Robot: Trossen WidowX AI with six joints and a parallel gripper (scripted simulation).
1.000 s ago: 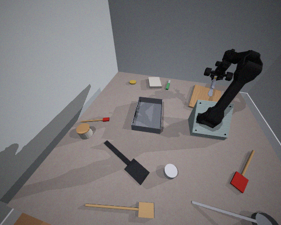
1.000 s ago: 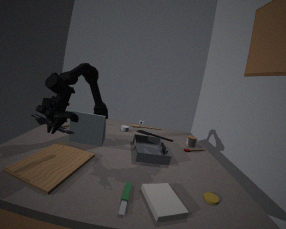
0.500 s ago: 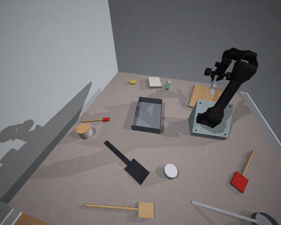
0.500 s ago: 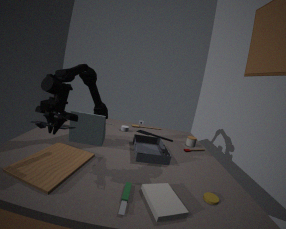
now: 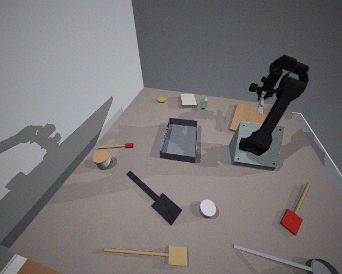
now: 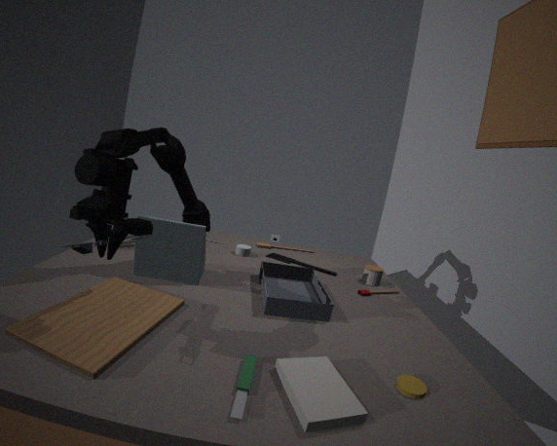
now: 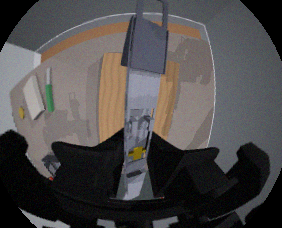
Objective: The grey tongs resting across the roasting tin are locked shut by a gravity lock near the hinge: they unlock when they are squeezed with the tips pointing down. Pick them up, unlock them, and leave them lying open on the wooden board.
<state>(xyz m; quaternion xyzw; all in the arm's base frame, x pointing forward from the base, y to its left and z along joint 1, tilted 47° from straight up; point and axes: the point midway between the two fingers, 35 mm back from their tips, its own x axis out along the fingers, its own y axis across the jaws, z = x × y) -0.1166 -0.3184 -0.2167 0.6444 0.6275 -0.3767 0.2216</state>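
My gripper tip is 15 cm above the wooden board and 1 cm to the right of it. From my gripper tip the other things lie so: grey roasting tin 47 cm ahead, 33 cm to the left, 13 cm below; then white block 48 cm ahead, 14 cm below, 13 cm to the right; then green-handled tool 34 cm ahead, 15 cm to the right, 15 cm below.
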